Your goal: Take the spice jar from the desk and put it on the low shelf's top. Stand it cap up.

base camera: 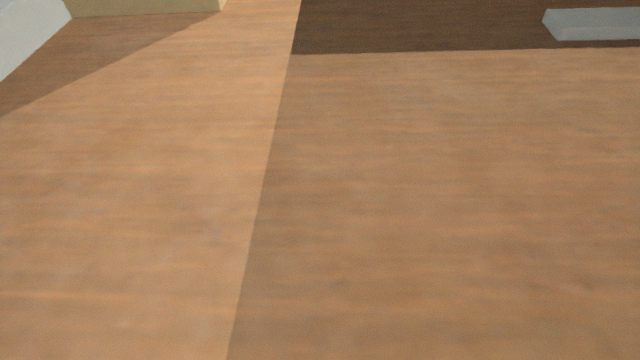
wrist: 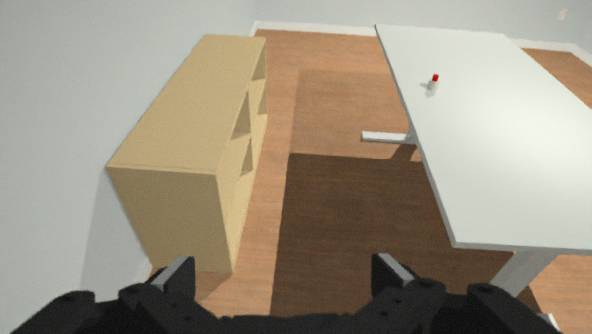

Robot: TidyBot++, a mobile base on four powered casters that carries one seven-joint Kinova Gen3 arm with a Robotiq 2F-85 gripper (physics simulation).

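Places are measured from the arm's base along level axes (x ahead, y left, z up), in metres.
Pixels of known places: gripper, fingertip midpoint: (wrist: 284,274).
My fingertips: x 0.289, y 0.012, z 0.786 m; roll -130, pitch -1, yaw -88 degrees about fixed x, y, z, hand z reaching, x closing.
Note:
Behind a point stands the place of what it marks.
The spice jar (wrist: 433,82) @[x 1.364, y -0.554, z 0.360 m], pale with a red cap, stands cap up on the white desk (wrist: 505,165) @[x 0.918, y -0.642, z 0.323 m], near its left edge and toward the far end in the wrist view. The low shelf (wrist: 185,100) @[x 1.415, y 0.446, z 0.213 m] is a light wood unit with open compartments, along the wall on the left; a lower corner of the low shelf (base camera: 145,6) @[x 0.975, y 0.412, z -0.378 m] shows at the top left of the base camera view. My gripper (wrist: 284,274) @[x 0.289, y 0.012, z 0.786 m] is open and empty, high above the floor and well apart from the jar. The jar does not show in the base camera view.
A strip of floor (wrist: 320,200) @[x 1.422, y -0.180, z -0.397 m] (base camera: 400,200) @[x 0.386, y -0.081, z -0.397 m] lies between the shelf and the desk. A grey desk foot (base camera: 595,25) shows at the top right of the base camera view. Another desk foot (wrist: 385,137) sticks out under the desk's left edge. A wall (wrist: 100,60) @[x 1.178, y 0.606, z 0.491 m] runs behind the shelf.

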